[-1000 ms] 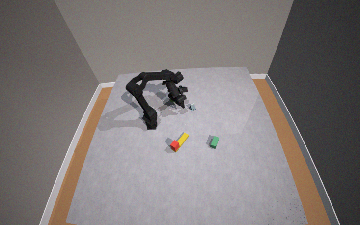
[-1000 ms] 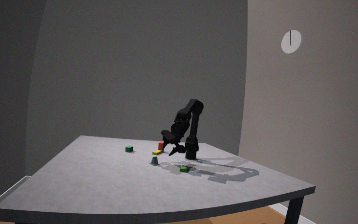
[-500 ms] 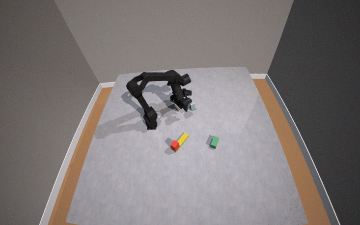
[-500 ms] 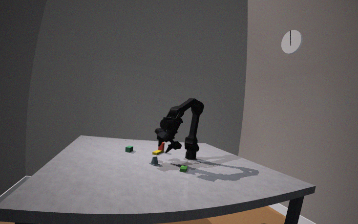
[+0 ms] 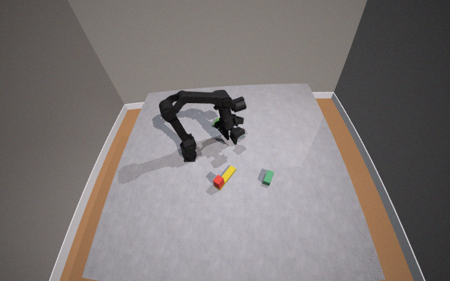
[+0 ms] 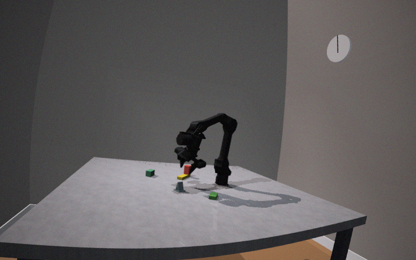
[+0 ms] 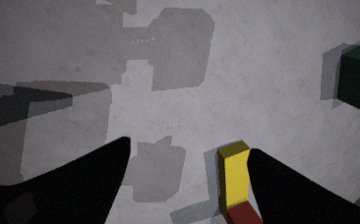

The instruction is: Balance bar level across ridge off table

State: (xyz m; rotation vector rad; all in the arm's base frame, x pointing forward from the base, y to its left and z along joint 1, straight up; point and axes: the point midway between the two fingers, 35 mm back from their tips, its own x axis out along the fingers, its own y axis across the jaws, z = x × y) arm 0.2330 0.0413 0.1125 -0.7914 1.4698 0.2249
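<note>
My gripper tip is now 5 cm past the yellow bar, 19 cm to the left of it and 5 cm above it. Also, from my gripper tip: bright green block 9 cm behind, 22 cm to the left, 7 cm below; then darker green block 17 cm ahead, 18 cm to the right, 6 cm below.
</note>
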